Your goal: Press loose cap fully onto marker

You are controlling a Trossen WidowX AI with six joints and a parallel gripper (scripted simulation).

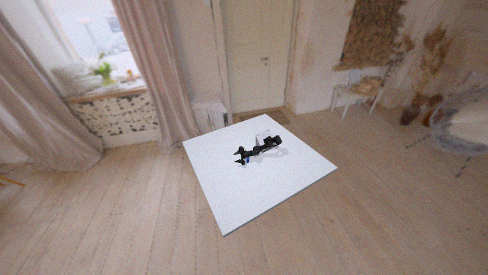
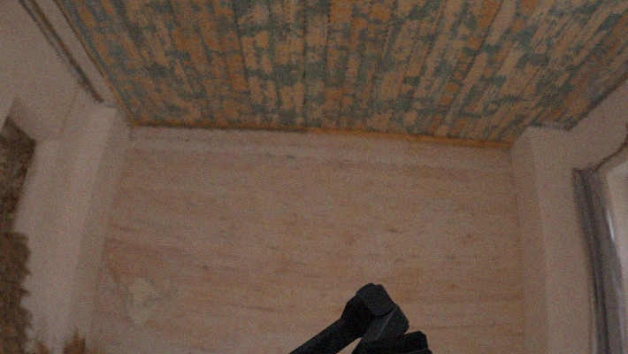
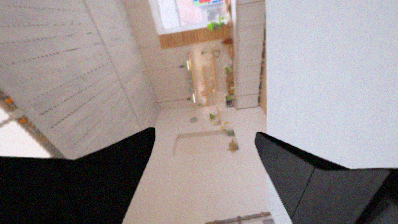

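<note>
Right now the blue marker cap is 18 cm behind my gripper tip, 5 cm to the right of it and 16 cm below it.
</note>
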